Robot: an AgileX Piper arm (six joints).
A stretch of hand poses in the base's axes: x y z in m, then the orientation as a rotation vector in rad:
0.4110 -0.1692 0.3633 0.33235 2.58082 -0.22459
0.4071 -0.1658 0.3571 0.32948 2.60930 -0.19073
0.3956 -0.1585 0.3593 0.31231 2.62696 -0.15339
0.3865 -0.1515 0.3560 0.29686 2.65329 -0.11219
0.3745 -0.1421 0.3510 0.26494 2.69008 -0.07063
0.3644 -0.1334 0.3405 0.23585 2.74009 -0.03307
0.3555 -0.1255 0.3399 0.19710 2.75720 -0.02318
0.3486 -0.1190 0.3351 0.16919 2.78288 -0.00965
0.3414 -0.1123 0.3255 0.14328 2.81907 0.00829
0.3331 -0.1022 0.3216 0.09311 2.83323 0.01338
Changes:
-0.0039 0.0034 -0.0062 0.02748 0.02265 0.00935
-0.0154 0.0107 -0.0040 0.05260 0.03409 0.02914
-0.0245 0.0177 -0.0073 0.08190 0.05423 0.04836
-0.0365 0.0271 -0.0123 0.10944 0.08499 0.07886
-0.0466 0.0358 -0.0228 0.13628 0.13021 0.10588
-0.0555 0.0437 -0.0234 0.13786 0.14610 0.13420
-0.0624 0.0502 -0.0282 0.14513 0.17052 0.15529
-0.0696 0.0569 -0.0378 0.15708 0.20529 0.17519
-0.0779 0.0670 -0.0417 0.15304 0.22027 0.20951

